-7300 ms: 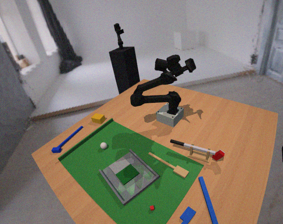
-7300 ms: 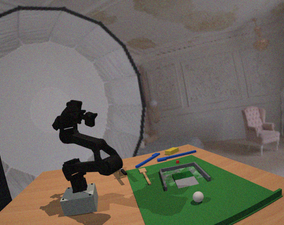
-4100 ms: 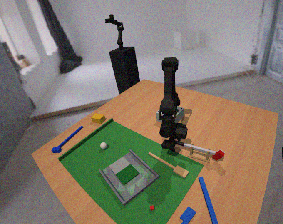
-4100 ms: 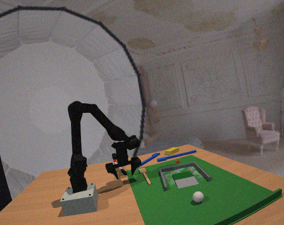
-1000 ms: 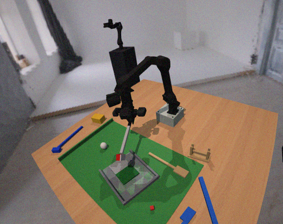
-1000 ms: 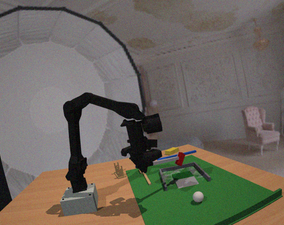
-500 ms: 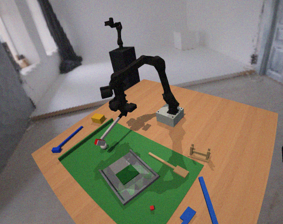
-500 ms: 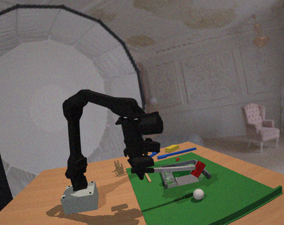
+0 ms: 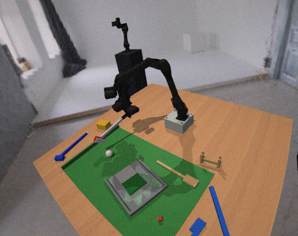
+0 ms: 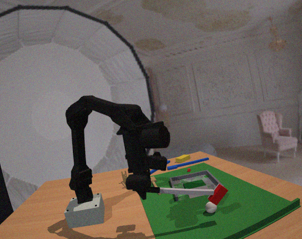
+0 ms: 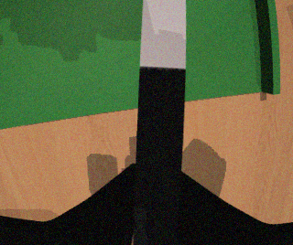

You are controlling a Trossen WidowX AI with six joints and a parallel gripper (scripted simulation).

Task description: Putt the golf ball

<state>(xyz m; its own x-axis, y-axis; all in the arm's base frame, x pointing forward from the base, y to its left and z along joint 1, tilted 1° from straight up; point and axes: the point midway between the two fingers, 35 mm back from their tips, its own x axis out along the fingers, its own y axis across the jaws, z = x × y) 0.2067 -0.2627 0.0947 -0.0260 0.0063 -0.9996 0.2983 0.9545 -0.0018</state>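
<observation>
My gripper tip is now 11 cm short of the red putter and 3 cm to the left of it. Also, from my gripper tip: yellow block: 26 cm to the right, 12 cm below, 4 cm ahead; then white golf ball: 23 cm ahead, 12 cm below, 1 cm to the right; then blue putter: 32 cm to the right, 31 cm ahead, 13 cm below.
</observation>
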